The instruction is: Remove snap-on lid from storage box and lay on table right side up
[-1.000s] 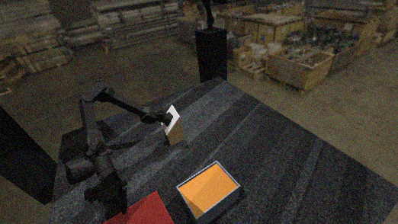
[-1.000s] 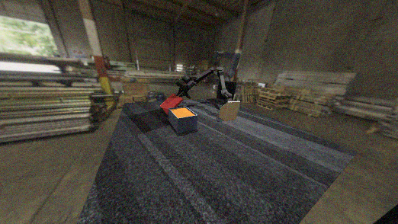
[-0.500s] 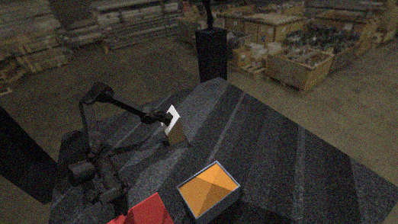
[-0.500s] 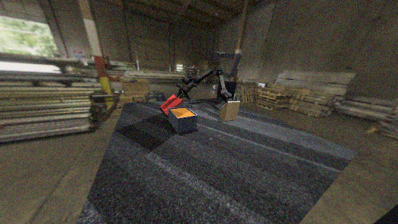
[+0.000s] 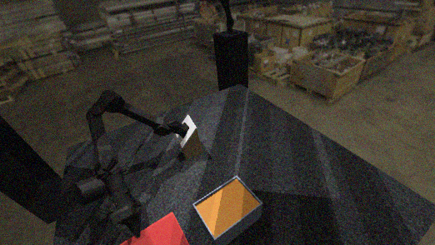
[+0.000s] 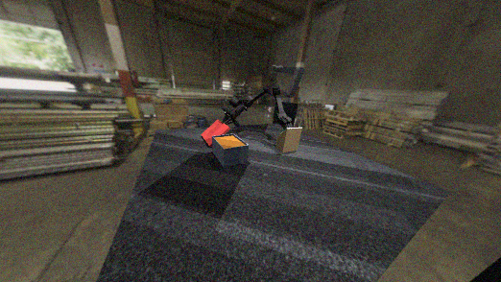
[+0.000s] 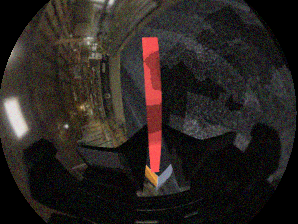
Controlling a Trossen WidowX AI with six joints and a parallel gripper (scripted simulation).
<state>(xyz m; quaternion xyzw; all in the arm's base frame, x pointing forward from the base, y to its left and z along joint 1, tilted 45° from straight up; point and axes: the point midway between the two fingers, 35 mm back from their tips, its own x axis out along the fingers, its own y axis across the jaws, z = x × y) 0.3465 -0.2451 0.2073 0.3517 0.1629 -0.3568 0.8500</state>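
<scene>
My gripper tip is 7 cm short of the lid and 5 cm above it. From my gripper tip the other things lie so: storage box 6 cm ahead, 29 cm to the left, 7 cm below.
</scene>
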